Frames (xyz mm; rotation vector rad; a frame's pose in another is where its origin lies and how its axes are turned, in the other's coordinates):
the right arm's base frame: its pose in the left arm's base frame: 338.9 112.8 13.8 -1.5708 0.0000 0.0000
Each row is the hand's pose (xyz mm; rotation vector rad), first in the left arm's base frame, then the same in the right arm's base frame.
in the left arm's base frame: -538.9 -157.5 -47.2 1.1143 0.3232 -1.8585
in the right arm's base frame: -877.8 61.0 -270.3 2.0163 1.9621 -1.3807
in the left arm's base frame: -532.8 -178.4 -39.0 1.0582 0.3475 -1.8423
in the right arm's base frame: -871.7 52.8 -291.2 1.9782 1.9525 -1.3328
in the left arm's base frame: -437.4 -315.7 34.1 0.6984 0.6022 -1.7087
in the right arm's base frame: -776.3 -20.3 -428.5 1.7127 1.9529 -0.9351
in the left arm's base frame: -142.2 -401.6 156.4 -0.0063 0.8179 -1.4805
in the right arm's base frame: -481.1 -142.6 -514.4 1.1439 1.7616 -0.5078
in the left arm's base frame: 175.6 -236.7 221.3 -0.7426 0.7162 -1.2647
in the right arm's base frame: -163.3 -207.5 -349.5 0.5530 1.3825 -0.3828
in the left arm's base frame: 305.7 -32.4 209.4 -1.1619 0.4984 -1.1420
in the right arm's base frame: -33.2 -195.6 -145.2 0.2182 1.0875 -0.4267
